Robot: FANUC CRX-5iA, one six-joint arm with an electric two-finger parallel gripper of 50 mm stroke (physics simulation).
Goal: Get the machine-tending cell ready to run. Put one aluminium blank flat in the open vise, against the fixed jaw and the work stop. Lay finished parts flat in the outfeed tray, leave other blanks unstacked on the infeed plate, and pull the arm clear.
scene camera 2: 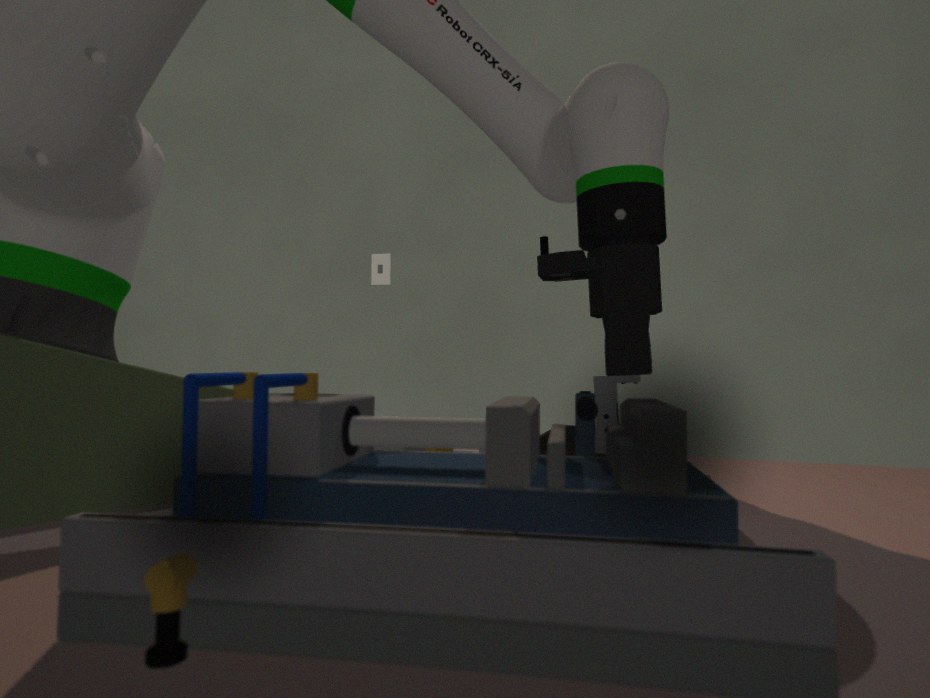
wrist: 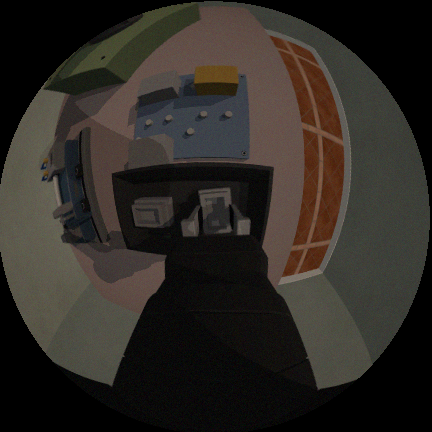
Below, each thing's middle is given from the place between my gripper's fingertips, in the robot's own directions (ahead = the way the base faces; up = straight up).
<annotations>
I see the black outfeed tray [wrist: 250,185] 50 mm to the right of my hand, 20 mm below it and 10 mm ahead of it. From my hand the other things lie so: work stop [scene camera 2: 584,430] (320 mm to the right, 20 mm ahead, 20 mm above); then blue infeed plate [wrist: 214,136] (160 mm behind, 50 mm to the right, 30 mm below); then yellow block [wrist: 208,79] (210 mm behind, 10 mm to the right, 10 mm below).
</annotations>
